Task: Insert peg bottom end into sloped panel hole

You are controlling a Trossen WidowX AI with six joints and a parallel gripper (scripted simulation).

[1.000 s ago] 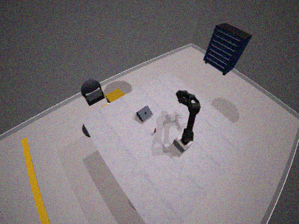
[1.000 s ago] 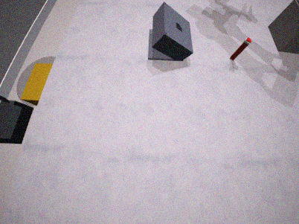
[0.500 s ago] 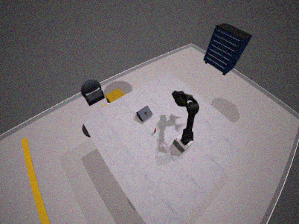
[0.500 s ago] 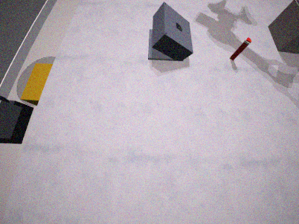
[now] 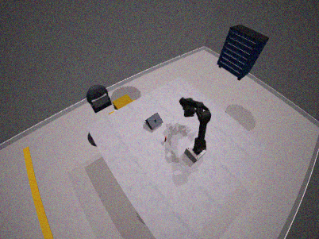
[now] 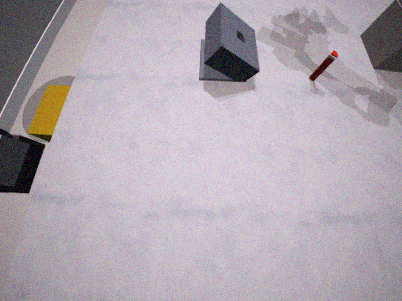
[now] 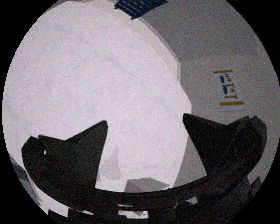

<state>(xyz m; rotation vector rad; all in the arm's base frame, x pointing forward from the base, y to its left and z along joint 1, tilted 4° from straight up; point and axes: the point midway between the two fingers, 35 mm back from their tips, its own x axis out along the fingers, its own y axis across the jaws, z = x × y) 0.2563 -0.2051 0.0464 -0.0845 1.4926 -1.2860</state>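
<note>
Right now the red peg is 2 cm ahead of my gripper tip, 36 cm to the left of it and 10 cm below it. From my gripper tip the other things lie so: grey sloped panel: 23 cm ahead, 33 cm to the left, 11 cm below.
</note>
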